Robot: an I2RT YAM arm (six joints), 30 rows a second.
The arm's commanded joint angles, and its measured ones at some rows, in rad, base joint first. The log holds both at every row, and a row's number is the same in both.
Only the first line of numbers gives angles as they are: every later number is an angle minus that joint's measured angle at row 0.
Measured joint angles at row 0: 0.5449 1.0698 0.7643 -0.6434 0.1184 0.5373
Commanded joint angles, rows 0 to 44: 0.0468 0.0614 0.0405 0.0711 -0.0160 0.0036; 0.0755 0.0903 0.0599 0.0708 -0.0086 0.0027; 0.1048 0.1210 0.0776 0.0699 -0.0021 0.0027; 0.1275 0.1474 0.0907 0.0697 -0.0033 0.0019; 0.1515 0.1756 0.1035 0.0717 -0.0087 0.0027; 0.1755 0.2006 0.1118 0.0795 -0.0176 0.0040; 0.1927 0.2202 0.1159 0.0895 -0.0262 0.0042; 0.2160 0.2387 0.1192 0.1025 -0.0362 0.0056; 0.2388 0.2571 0.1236 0.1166 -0.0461 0.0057; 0.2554 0.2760 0.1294 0.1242 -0.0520 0.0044; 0.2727 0.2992 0.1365 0.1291 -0.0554 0.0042; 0.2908 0.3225 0.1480 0.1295 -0.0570 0.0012; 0.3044 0.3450 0.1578 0.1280 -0.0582 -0.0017; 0.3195 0.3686 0.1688 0.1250 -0.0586 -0.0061; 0.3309 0.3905 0.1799 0.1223 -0.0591 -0.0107; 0.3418 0.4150 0.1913 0.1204 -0.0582 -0.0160; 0.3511 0.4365 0.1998 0.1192 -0.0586 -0.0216; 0.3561 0.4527 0.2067 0.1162 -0.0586 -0.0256; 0.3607 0.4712 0.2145 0.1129 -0.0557 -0.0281; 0.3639 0.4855 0.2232 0.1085 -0.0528 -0.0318; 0.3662 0.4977 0.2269 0.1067 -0.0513 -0.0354; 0.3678 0.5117 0.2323 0.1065 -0.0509 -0.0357; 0.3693 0.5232 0.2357 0.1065 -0.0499 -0.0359; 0.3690 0.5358 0.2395 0.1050 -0.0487 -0.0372; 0.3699 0.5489 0.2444 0.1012 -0.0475 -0.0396; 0.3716 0.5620 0.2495 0.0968 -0.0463 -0.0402; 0.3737 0.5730 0.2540 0.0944 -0.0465 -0.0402; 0.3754 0.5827 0.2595 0.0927 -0.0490 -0.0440; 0.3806 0.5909 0.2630 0.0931 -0.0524 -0.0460; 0.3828 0.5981 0.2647 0.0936 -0.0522 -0.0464; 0.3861 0.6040 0.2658 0.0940 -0.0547 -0.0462; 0.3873 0.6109 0.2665 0.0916 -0.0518 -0.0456; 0.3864 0.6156 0.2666 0.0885 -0.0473 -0.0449; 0.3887 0.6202 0.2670 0.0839 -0.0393 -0.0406; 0.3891 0.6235 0.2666 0.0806 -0.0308 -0.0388; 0.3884 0.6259 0.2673 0.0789 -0.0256 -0.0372; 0.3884 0.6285 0.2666 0.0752 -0.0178 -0.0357; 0.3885 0.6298 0.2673 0.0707 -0.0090 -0.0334; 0.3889 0.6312 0.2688 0.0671 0.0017 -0.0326; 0.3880 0.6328 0.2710 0.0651 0.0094 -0.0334; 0.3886 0.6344 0.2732 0.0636 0.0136 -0.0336; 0.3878 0.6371 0.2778 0.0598 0.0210 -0.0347; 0.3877 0.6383 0.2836 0.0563 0.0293 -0.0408; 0.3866 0.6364 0.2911 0.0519 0.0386 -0.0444; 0.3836 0.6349 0.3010 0.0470 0.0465 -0.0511
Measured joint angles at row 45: 0.3869 0.6356 0.2815 0.0611 0.0004 -0.0416
